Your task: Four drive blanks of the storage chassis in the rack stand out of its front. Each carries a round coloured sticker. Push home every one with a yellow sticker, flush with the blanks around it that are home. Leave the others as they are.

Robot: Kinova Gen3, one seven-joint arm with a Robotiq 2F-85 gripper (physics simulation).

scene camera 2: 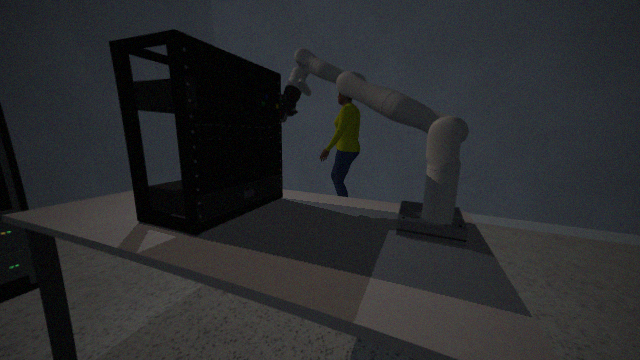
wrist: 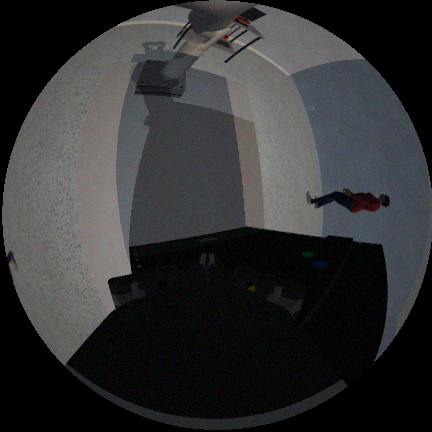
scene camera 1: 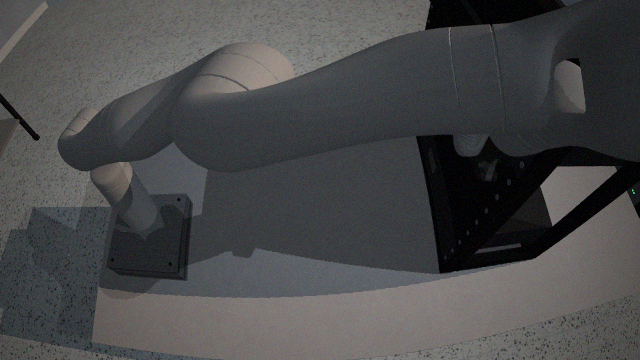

rack: scene camera 2; wrist 344, 305; scene camera 1
same spot on rack: [scene camera 1: 468, 214] = [scene camera 2: 276, 157]
